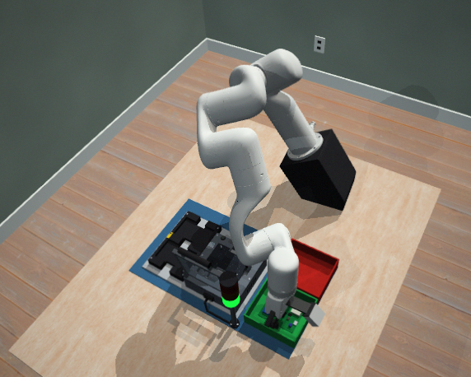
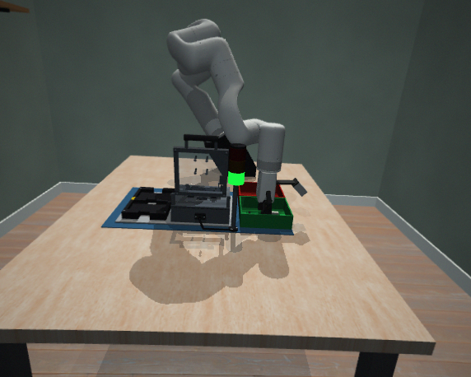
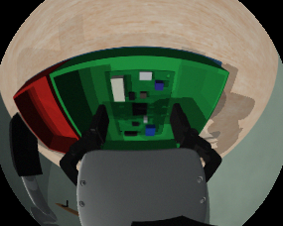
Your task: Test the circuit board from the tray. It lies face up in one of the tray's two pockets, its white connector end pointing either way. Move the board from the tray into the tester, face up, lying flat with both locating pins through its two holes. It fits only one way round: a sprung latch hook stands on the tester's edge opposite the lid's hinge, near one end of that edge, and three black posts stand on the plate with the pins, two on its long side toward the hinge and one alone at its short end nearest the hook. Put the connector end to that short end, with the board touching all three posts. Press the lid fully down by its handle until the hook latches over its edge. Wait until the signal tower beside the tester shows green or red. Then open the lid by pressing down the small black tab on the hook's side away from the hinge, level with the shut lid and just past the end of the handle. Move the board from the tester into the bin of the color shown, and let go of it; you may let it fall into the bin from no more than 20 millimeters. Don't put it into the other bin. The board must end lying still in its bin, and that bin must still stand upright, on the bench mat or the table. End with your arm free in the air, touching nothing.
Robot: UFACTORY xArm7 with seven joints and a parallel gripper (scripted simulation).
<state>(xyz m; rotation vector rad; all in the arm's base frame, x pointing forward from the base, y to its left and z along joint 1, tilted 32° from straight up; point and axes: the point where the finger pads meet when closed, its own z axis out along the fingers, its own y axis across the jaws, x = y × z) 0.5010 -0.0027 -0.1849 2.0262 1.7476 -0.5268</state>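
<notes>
My hand is right at the green bin. Also, from my hand: green circuit board 10 mm below; tester plate 190 mm to the right, 70 mm behind, 50 mm above; red bin 150 mm behind, 20 mm to the left.
</notes>
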